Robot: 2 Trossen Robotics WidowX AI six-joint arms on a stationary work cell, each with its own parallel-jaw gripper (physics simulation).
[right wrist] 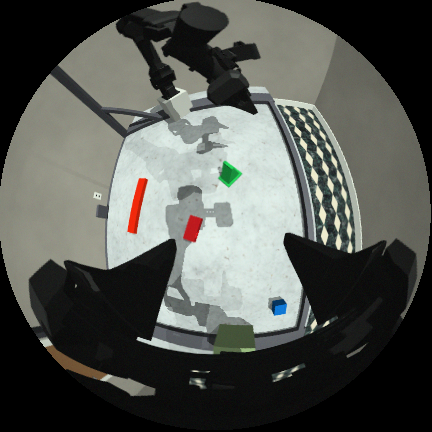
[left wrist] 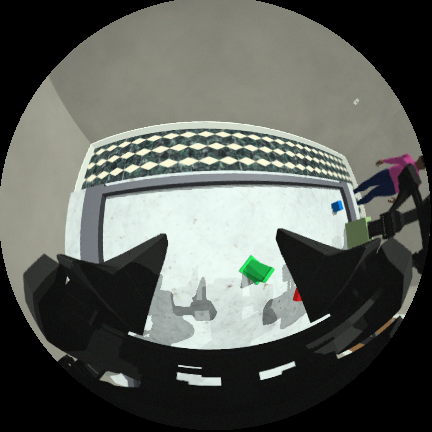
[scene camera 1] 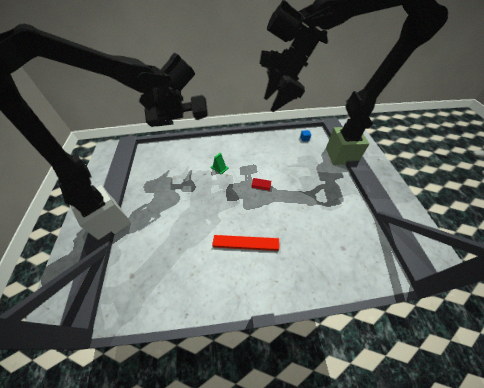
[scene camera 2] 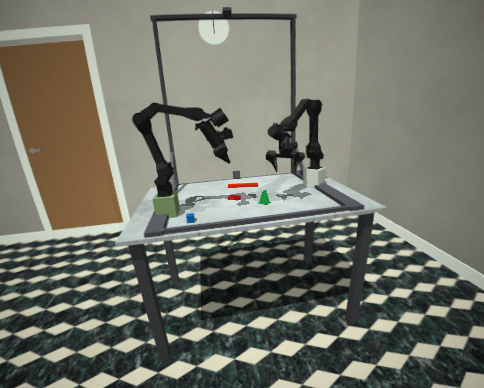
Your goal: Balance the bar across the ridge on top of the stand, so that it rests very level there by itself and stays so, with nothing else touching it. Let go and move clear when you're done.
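Places are measured from the left arm's base along level axes (x back, y left, z down), in centimetres.
Pixels of known places: left gripper, fingertip midpoint: [right wrist: 252, 103] [left wrist: 222, 236] [scene camera 1: 185, 120] [scene camera 2: 286, 172]; right gripper, fingertip midpoint: [right wrist: 231, 241] [scene camera 1: 268, 105] [scene camera 2: 228, 159]; left arm's base, origin of the base link: [right wrist: 170, 94] [scene camera 1: 91, 204] [scene camera 2: 314, 168]; right arm's base, origin of the base link: [left wrist: 369, 229] [scene camera 1: 351, 135] [scene camera 2: 165, 194].
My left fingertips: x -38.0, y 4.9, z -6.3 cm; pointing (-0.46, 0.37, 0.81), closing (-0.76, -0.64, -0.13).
Observation:
Ahead of a thing's pixels: the offset from my left fingertips to its top centre.
The long orange-red bar {dy -40.7, dx +10.8, dz +15.6 cm} [scene camera 1: 246, 243] [scene camera 2: 243, 185] [right wrist: 137, 205] lies flat on the table, in the near half in scene camera 1. The green stand [scene camera 1: 219, 164] [scene camera 2: 264, 198] [left wrist: 256, 270] [right wrist: 229, 174] is upright, narrowing to a ridge on top, with nothing on it. It stands apart from the bar, farther back in scene camera 1. My left gripper [scene camera 2: 288, 170] [left wrist: 222, 236] is open and empty, high above the table. My right gripper [scene camera 1: 270, 104] [right wrist: 231, 241] is open and empty, also high up, away from bar and stand. The bar does not show in the left wrist view.
A short dark-red block {dy -28.6, dx -8.6, dz +15.6 cm} [scene camera 1: 261, 184] [scene camera 2: 234, 197] [left wrist: 297, 295] [right wrist: 193, 228] lies between stand and bar, off to the right in scene camera 1. A small blue cube {dy -23.8, dx -41.1, dz +14.0 cm} [scene camera 1: 305, 135] [scene camera 2: 190, 218] [left wrist: 337, 206] [right wrist: 279, 307] sits near the right arm's green base [scene camera 1: 347, 147].

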